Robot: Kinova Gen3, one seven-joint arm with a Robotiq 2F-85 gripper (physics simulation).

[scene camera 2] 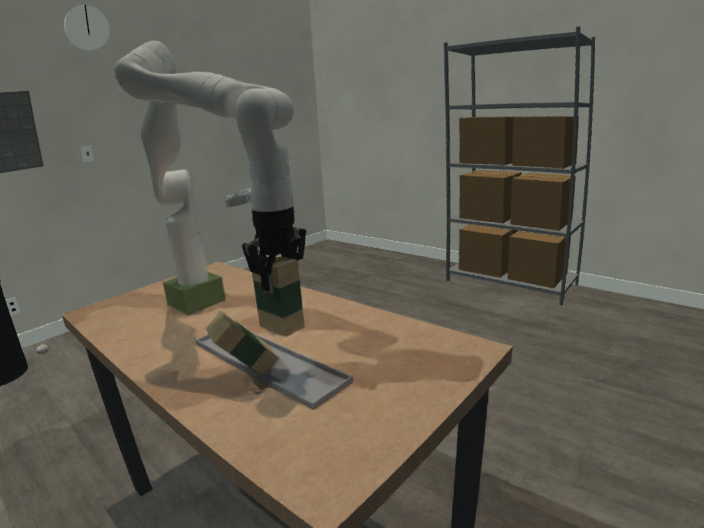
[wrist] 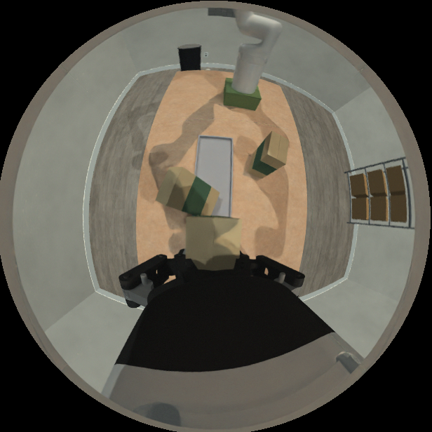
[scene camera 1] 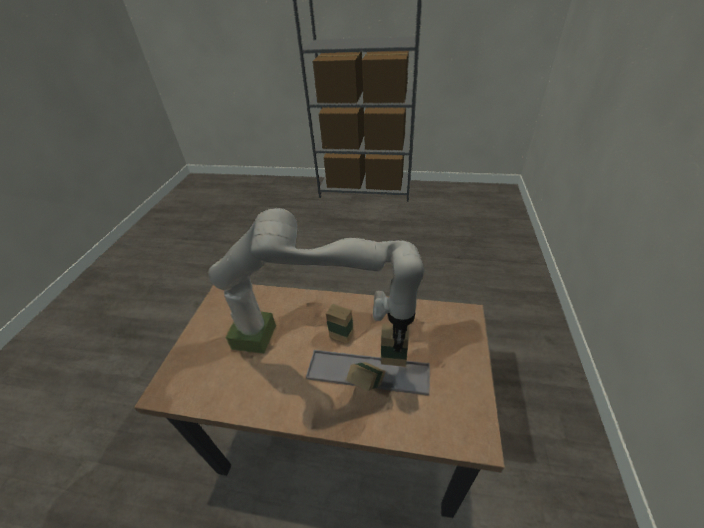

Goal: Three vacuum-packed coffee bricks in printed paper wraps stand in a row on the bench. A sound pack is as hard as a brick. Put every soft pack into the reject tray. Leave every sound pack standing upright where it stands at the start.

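Frame: origin at the arm's base, x ahead, y left, z up, level; millimetres.
Seen in the pictures: gripper, between the fingertips: (scene camera 2: 280,288) (scene camera 1: 398,343); arm's base, origin of its link: (scene camera 2: 193,280) (scene camera 1: 252,325).
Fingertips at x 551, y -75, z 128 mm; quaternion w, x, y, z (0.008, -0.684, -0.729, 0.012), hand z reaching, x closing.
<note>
Offsets run from my fingertips to a thing's top centre. Level surfaces: height alone.
My gripper (scene camera 1: 399,339) (scene camera 2: 280,269) (wrist: 209,252) is shut on a tan-and-green coffee pack @(dx -10, dy +0, dz +54 mm) (scene camera 1: 388,355) (scene camera 2: 279,298) (wrist: 212,237). It holds the pack upright, seemingly off the bench, at the tray's back edge, right of the tray's middle in scene view 1. A second pack @(dx -91, dy -50, dz -61 mm) (scene camera 1: 363,377) (scene camera 2: 241,343) (wrist: 187,192) is tilted at the grey reject tray @(dx -98, dy +5, dz -190 mm) (scene camera 1: 329,368) (scene camera 2: 307,377) (wrist: 215,152); its lower end is in the tray and its other end is raised. A third pack @(dx -230, dy +129, dz -103 mm) (scene camera 1: 340,325) (wrist: 270,154) stands upright on the bench behind the tray; in scene view 2 it does not show.
The arm's green base block (scene camera 1: 251,334) (scene camera 2: 194,292) (wrist: 242,96) stands at the left of the bench @(dz -204 mm) (scene camera 1: 255,392) (scene camera 2: 398,431) in scene view 1. A shelf rack (scene camera 1: 363,105) (scene camera 2: 447,198) with brown boxes stands on the floor by the far wall.
</note>
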